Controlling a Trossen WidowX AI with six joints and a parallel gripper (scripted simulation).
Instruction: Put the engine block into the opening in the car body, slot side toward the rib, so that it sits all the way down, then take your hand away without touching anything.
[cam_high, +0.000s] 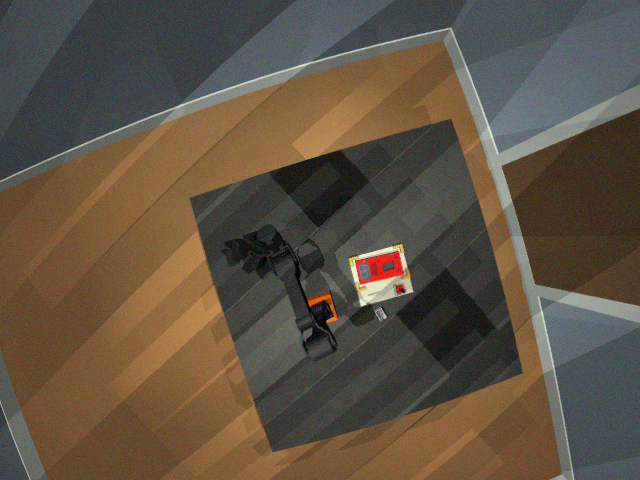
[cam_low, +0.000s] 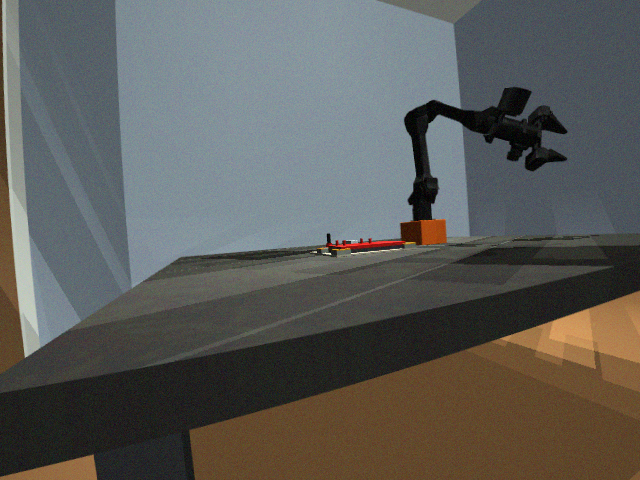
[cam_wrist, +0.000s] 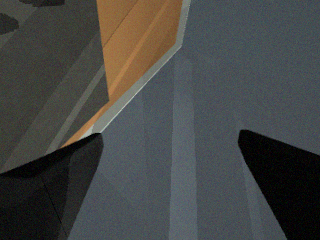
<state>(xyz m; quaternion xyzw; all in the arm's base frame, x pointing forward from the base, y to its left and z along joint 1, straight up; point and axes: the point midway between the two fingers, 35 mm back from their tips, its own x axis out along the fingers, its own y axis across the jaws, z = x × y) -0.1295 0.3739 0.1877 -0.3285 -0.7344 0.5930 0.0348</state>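
My gripper tip is 54 cm to the left of the engine block, 38 cm short of it and 25 cm above it.
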